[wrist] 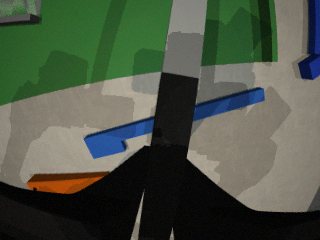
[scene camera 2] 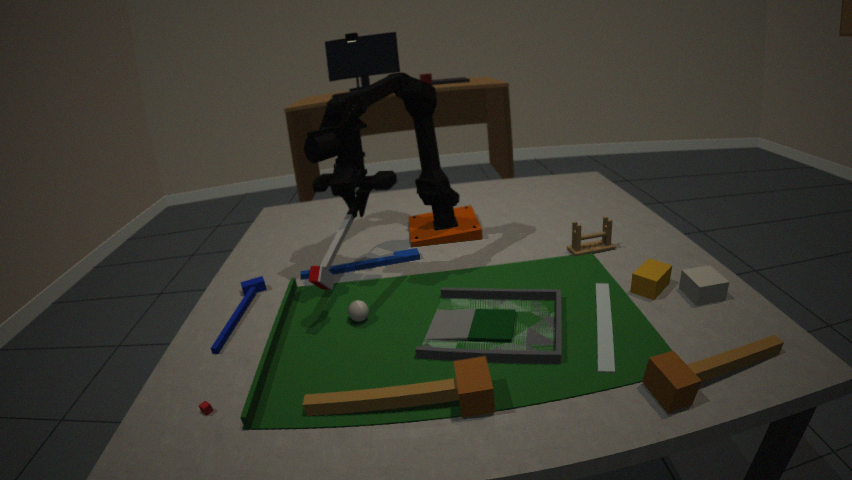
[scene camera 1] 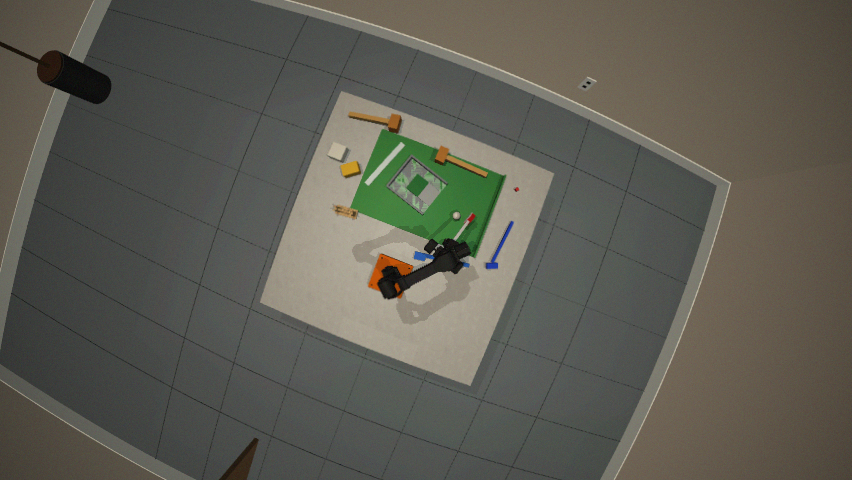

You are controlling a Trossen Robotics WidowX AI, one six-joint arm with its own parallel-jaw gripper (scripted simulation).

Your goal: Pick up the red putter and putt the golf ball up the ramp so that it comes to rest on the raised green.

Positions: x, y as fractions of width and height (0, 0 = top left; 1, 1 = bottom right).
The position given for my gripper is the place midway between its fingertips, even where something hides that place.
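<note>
My gripper (scene camera 2: 0.42, 0.45) is visible, and the wrist view also shows my gripper (wrist: 0.50, 0.64). Scene camera 2 shows a wooden rack (scene camera 2: 0.68, 0.52), a yellow block (scene camera 2: 0.77, 0.58) and a white strip (scene camera 2: 0.71, 0.73). The white strip is out of frame in the wrist view. The yellow block is out of frame in the wrist view.
</note>
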